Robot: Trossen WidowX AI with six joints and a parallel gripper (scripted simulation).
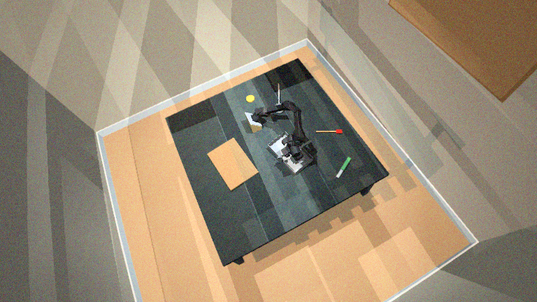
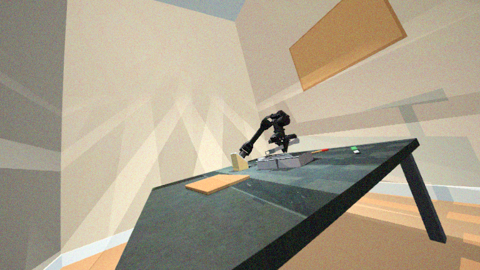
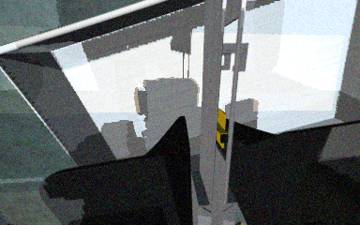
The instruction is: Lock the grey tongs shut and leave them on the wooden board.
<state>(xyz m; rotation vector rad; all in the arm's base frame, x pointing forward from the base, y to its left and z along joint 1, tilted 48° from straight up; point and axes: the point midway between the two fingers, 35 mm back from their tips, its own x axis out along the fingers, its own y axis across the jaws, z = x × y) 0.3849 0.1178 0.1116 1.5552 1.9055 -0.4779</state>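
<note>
Now: the roasting tin 5 cm below my gripper tip and 4 cm behind it. Round my gripper tip: wooden board 43 cm to the right, 12 cm behind, 7 cm below.
</note>
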